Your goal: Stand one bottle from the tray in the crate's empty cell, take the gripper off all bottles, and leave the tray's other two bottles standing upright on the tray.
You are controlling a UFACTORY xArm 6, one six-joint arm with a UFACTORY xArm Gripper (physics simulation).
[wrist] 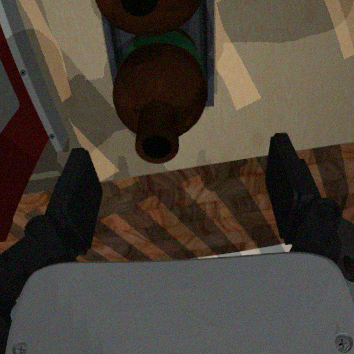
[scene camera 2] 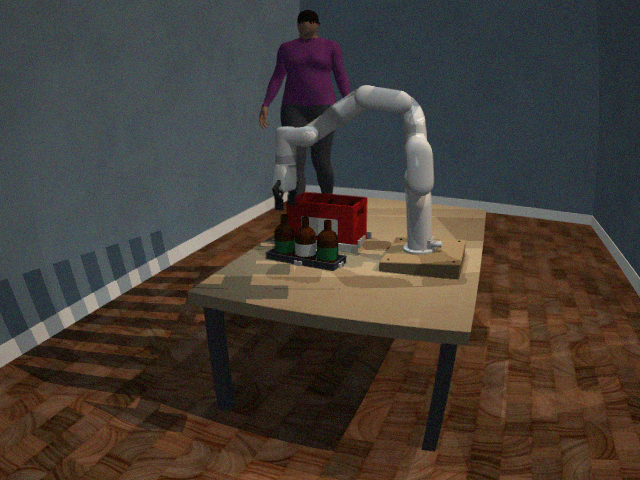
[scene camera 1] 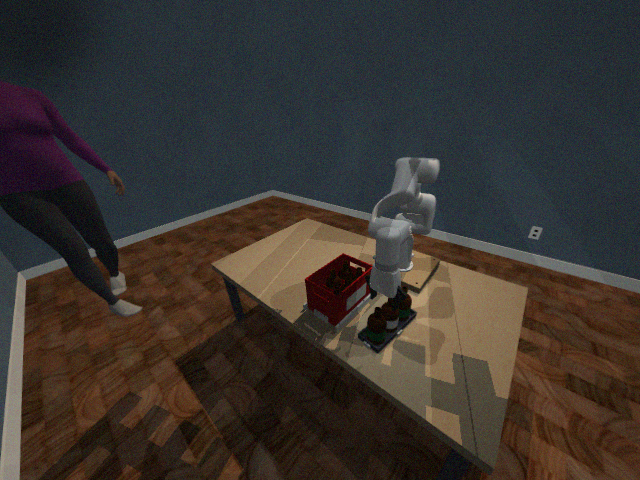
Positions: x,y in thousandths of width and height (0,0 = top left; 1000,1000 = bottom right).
Scene:
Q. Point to a green-labelled bottle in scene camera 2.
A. At 512,503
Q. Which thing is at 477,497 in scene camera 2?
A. A white-labelled bottle.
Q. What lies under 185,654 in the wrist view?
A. My gripper.

